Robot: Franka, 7 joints.
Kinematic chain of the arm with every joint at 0, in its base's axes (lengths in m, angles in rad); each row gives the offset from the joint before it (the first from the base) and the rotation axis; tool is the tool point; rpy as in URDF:
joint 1: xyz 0 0 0.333 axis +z
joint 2: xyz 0 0 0 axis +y
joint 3: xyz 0 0 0.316 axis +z
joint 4: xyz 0.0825 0 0 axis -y
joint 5: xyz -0.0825 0 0.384 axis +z
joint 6: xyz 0 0 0 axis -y
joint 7: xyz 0.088 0 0 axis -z
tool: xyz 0 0 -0.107 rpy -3.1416 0 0
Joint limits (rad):
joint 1: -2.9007..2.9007
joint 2: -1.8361..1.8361
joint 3: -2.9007..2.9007
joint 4: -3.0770..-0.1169
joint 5: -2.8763..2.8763
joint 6: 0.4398..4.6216
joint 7: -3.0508..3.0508
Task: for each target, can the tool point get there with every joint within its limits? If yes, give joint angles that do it. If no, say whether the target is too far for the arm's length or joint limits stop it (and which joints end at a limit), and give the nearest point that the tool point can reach.
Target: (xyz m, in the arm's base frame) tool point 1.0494 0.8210 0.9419
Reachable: no: too far | nearest point 0.6145 0.4808 0.6896 | short by 0.607 m
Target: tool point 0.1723 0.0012 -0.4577
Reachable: no: joint limits stop it (at a limit: joint 2) | nearest point 0.1909 0.0013 -0.3527 | short by 0.107 m
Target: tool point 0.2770 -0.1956 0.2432
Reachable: yes | joints 1.5253 -0.5962 -1.8256 -2.4879 -1.0970 0.8333 1.2116
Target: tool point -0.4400 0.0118 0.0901
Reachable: yes | joints -2.0735 1.0054 -0.7988 -2.2004 -0.6778 1.8601 -0.0947
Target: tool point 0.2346 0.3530 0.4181
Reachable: yes | joints 2.2822 -0.0719 -1.1688 -2.0790 -0.3725 1.0975 1.1268
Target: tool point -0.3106 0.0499 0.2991
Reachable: yes | joints 1.0946 0.7088 1.6254 -2.5869 0.3158 1.4634 2.2463
